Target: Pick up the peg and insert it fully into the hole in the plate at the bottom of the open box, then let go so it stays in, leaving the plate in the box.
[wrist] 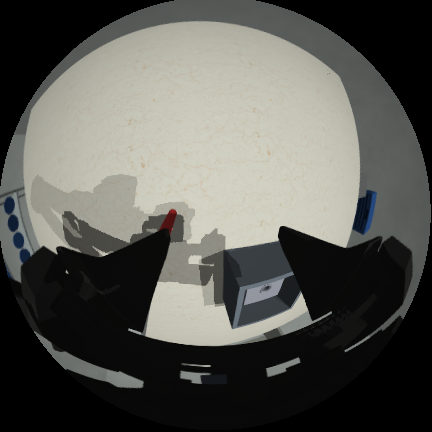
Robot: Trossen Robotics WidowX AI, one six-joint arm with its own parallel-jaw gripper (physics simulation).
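The red peg (170, 220) is on the table left of the middle, in the gripper's shadow; its near end is hidden behind the left fingertip. My gripper (225, 233) is open, its two black fingers wide apart with nothing between them. The grey open box (254, 265) stands right of the peg, apart from it, partly behind the right finger. Inside the box, the light plate (254, 295) lies at the bottom, with its small round hole (266, 288) in view.
The pale speckled table (200, 110) reaches out to a grey floor. A blue object (367, 212) shows past the table's right edge. At the far left is a light panel with several dark blue discs (13, 223). Arm shadows fall on the table around the peg.
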